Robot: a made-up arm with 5 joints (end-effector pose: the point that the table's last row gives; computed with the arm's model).
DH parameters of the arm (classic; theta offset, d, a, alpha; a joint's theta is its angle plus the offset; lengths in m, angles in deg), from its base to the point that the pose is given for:
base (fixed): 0 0.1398 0 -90
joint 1: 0 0.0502 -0.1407 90
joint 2: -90 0.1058 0.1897 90
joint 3: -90 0.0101 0.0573 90
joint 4: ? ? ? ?
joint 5: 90 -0.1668 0.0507 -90
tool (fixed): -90 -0.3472 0 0
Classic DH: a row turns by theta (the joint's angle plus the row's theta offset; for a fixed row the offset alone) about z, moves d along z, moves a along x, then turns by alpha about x.
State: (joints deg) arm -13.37 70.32 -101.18 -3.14 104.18
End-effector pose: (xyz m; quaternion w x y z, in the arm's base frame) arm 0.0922 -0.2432 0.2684 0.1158 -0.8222 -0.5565 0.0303
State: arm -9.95 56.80 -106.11 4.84 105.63
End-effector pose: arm 0.0694 -0.2849 0.2318 0.1966 -0.8334 -0.5132 0.0577
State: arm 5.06 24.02 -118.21 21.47 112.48
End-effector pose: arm -0.0365 -0.3538 0.1355 0.4291 -0.8255 -0.3481 0.1150
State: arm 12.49 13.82 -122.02 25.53 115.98
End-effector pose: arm -0.0870 -0.3614 0.1159 0.5030 -0.8105 -0.2685 0.1343
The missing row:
joint 4: 0 -0.2963 -0.0841 90
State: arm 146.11 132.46 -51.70 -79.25 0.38
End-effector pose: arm 0.0188 0.2970 0.4567 0.0806 0.6924 0.5313 -0.4815
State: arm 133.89 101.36 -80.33 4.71 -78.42
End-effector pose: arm -0.4528 -0.0827 0.4261 0.2194 0.7365 0.5606 0.3084
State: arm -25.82 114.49 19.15 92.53 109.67
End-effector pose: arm -0.1845 0.3338 0.2663 0.9208 -0.0095 0.3859 0.0559
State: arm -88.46 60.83 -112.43 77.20 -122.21
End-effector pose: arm 0.5245 0.1540 0.1552 0.0843 -0.5457 -0.4738 0.6860
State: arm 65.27 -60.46 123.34 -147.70 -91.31
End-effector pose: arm 0.6441 -0.0380 0.5198 0.4102 -0.4387 -0.5258 0.6023
